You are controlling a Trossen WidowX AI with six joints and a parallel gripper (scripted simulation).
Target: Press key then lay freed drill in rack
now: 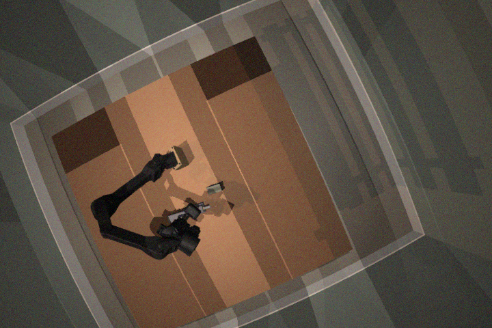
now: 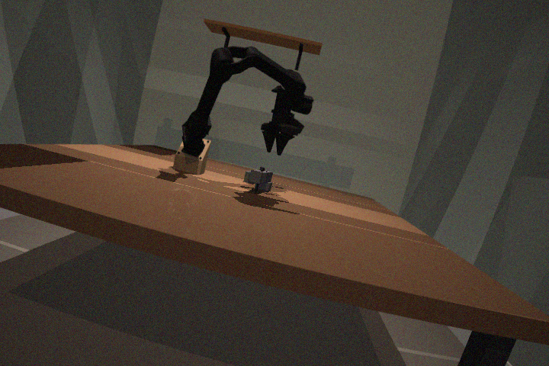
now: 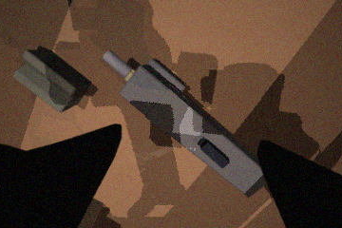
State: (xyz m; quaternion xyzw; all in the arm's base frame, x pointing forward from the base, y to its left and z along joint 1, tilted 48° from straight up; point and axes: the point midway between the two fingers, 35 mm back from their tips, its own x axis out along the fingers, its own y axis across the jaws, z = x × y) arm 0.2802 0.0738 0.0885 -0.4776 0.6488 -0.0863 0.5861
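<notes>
Right now the drill is 8 cm below my gripper tip, 3 cm to the left of it and 1 cm behind it. Round my gripper tip: rack 14 cm to the left, 12 cm below, 8 cm behind.
</notes>
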